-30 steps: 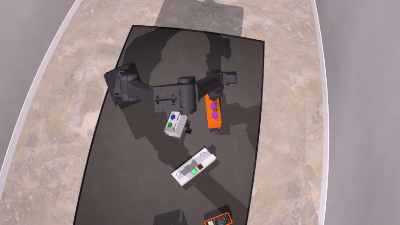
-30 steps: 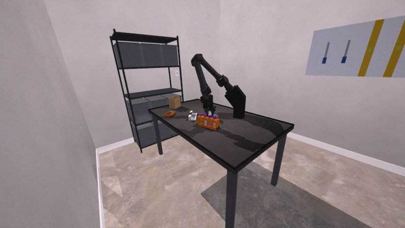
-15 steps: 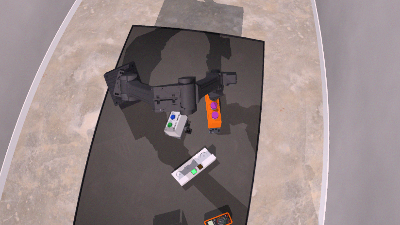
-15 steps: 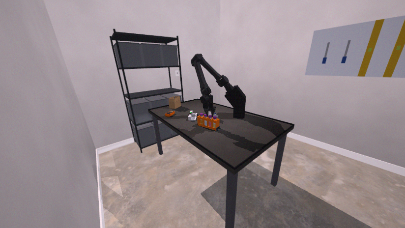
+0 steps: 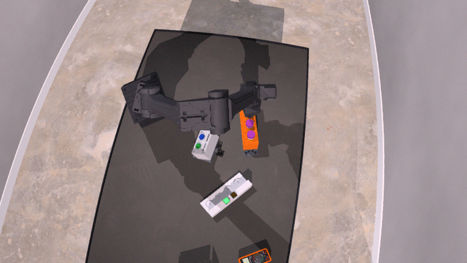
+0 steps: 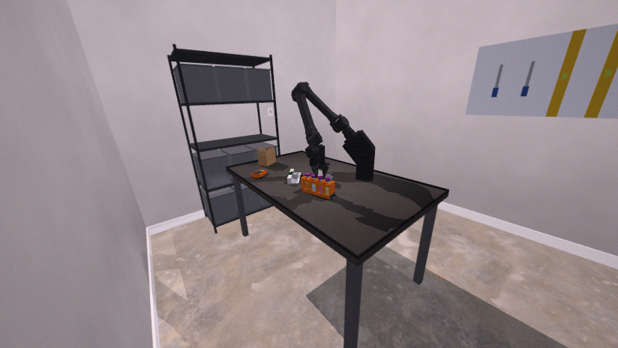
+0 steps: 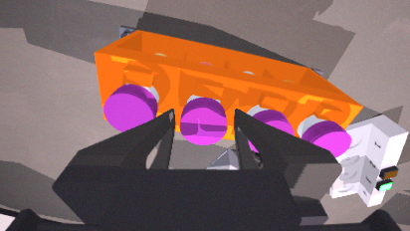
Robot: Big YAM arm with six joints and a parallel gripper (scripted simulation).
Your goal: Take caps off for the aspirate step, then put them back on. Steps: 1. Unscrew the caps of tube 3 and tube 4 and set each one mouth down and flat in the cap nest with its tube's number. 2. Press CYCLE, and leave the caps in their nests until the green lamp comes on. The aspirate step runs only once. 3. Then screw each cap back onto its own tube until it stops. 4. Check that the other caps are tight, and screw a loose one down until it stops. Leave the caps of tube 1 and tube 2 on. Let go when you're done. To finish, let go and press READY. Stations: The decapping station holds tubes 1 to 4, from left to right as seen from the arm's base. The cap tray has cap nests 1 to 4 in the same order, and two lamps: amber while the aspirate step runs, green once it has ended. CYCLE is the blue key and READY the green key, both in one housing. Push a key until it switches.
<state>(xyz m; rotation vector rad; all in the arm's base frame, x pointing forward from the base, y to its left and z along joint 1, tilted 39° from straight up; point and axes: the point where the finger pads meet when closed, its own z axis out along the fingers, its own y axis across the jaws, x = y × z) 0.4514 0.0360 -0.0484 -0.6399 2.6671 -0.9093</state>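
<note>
The blue key is 20 cm behind my hand, 11 cm to the right of it and 5 cm below it. Round my hand: green key (21 cm behind, 15 cm to the right, 5 cm below); then cap (1 cm ahead, 10 cm to the right); then key housing (18 cm behind, 13 cm to the right, 6 cm below).
</note>
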